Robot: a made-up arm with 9 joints. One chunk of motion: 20 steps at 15 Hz.
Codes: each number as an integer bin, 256 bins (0 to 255) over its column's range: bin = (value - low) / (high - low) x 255, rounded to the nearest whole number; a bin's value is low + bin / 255 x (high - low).
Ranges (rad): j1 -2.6..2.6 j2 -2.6..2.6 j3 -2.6..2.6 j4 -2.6..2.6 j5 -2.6..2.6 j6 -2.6..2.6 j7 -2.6..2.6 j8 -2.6..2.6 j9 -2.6..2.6
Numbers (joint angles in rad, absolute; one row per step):
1: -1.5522 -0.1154 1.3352 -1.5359 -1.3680 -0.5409 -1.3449 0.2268 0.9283
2: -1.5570 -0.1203 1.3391 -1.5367 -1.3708 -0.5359 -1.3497 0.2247 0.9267
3: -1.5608 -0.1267 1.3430 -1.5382 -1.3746 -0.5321 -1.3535 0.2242 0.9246
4: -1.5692 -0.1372 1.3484 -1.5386 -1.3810 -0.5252 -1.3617 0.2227 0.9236
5: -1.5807 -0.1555 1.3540 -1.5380 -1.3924 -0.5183 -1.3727 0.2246 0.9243
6: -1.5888 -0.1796 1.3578 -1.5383 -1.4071 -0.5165 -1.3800 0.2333 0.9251
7: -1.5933 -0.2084 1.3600 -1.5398 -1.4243 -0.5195 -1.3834 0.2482 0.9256
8: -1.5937 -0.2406 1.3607 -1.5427 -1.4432 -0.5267 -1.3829 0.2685 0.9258
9: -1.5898 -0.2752 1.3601 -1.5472 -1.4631 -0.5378 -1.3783 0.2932 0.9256
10: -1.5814 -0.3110 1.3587 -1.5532 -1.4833 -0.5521 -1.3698 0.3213 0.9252
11: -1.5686 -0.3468 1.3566 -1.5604 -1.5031 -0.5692 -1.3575 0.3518 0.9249
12: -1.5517 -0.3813 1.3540 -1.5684 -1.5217 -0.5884 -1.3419 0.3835 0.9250
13: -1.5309 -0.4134 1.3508 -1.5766 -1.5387 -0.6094 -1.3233 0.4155 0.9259
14: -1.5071 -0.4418 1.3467 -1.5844 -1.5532 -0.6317 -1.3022 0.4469 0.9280
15: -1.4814 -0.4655 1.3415 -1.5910 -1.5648 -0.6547 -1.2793 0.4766 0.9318
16: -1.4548 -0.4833 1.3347 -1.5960 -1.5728 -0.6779 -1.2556 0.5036 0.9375
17: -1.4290 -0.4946 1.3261 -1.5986 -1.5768 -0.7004 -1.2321 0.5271 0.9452
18: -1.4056 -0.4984 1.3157 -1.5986 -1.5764 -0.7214 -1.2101 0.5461 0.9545
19: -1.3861 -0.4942 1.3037 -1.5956 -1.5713 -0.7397 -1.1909 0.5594 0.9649
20: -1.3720 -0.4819 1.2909 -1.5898 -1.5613 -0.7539 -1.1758 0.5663 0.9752
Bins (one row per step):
1: 51 122 193 52 60 101 62 139 173
2: 51 122 193 52 60 101 61 139 173
3: 51 121 193 52 60 101 61 138 173
4: 51 121 194 52 60 102 61 138 173
5: 50 120 194 52 59 102 60 139 173
6: 50 119 194 52 58 102 60 139 173
7: 49 117 194 52 58 102 60 140 173
8: 49 116 194 52 57 102 60 141 173
9: 50 114 194 52 56 101 60 142 173
10: 50 112 194 51 55 100 60 143 173
11: 51 110 194 51 54 100 61 145 173
12: 51 109 194 51 53 99 62 146 173
13: 52 107 194 50 52 98 63 148 173
14: 54 106 194 50 51 97 64 149 173
15: 55 105 193 49 51 95 65 151 173
16: 56 104 193 49 50 94 66 152 173
17: 57 103 193 49 50 93 67 153 174
18: 59 103 192 49 50 92 68 154 174
19: 60 103 191 49 50 91 69 155 175
20: 60 104 191 50 51 91 70 155 175

